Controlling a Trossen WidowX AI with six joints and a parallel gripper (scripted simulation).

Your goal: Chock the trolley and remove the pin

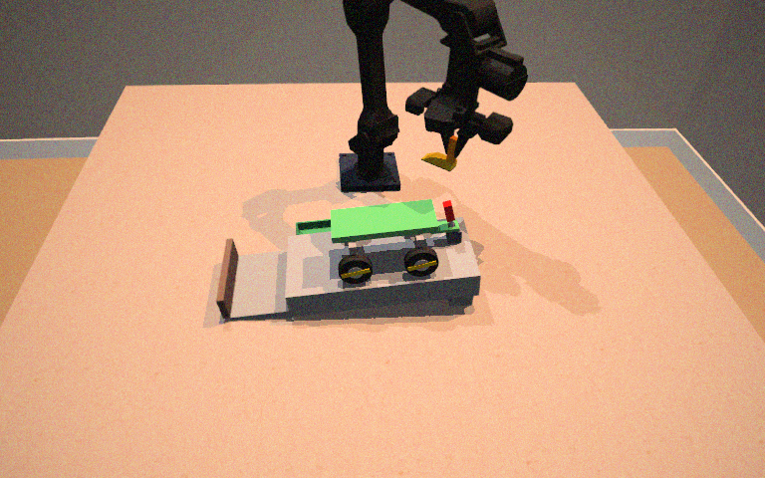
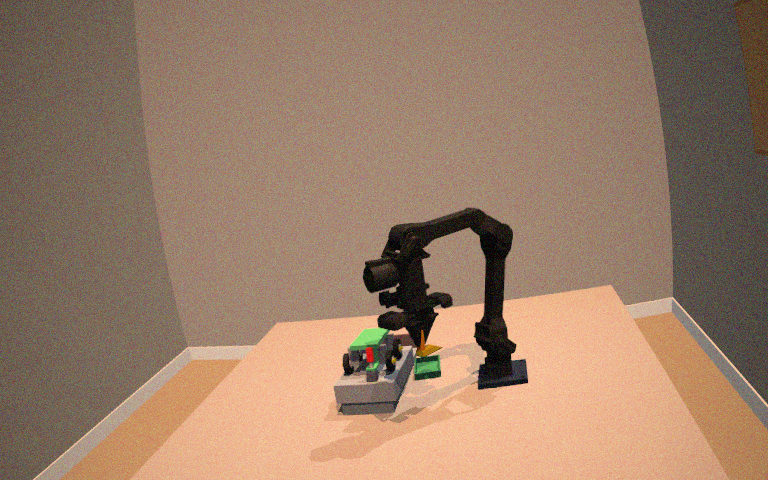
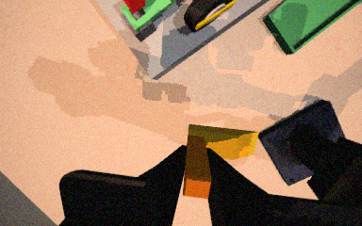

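My gripper tip is now 2 cm to the left of the yellow chock, 2 cm past it and 1 cm above it. Also, from my gripper tip: trolley: 15 cm to the right, 13 cm ahead, 6 cm below; grey ramp: 16 cm to the right, 13 cm below, 13 cm ahead; red-headed stop pin: 13 cm ahead, 4 cm to the right, 4 cm below.
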